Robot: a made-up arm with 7 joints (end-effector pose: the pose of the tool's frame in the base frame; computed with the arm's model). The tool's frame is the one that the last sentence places. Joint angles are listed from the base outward.
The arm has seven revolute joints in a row. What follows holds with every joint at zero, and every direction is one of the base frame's. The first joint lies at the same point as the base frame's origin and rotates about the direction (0, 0.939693, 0.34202). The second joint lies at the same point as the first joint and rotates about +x. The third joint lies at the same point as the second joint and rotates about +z. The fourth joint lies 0.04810 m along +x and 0.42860 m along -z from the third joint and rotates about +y. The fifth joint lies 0.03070 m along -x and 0.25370 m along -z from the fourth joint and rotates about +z. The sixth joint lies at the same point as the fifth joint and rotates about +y. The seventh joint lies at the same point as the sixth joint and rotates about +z. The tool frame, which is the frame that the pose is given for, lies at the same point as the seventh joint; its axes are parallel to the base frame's.
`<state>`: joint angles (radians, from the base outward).
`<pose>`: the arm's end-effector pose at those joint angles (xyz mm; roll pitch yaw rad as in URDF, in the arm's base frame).
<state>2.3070 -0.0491 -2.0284 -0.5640 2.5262 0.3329 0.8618</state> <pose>-362.9 -507.5 265.4 2.0117 -0.7340 2.8847</pose>
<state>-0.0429 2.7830 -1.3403 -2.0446 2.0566 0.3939 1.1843</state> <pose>62.4 380.9 222.8 0.1207 -0.5815 1.5702</pose>
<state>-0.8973 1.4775 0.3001 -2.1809 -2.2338 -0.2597 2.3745</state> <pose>209.1 237.1 264.6 2.3978 0.3767 -2.2234</pose>
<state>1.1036 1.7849 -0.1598 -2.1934 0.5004 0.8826 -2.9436</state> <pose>46.0 374.1 -159.4 -0.2469 -0.4025 2.3545</pose>
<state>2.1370 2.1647 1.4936 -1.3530 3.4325 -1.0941 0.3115</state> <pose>329.1 483.0 -75.0 -1.4011 -0.2870 2.8448</pose>
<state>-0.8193 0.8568 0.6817 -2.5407 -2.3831 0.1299 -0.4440</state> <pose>217.6 211.1 105.7 -2.9429 -0.6326 0.3646</pose>
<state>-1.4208 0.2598 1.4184 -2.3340 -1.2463 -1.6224 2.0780</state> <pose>299.0 212.8 70.7 2.4128 0.1681 -3.0934</pose>
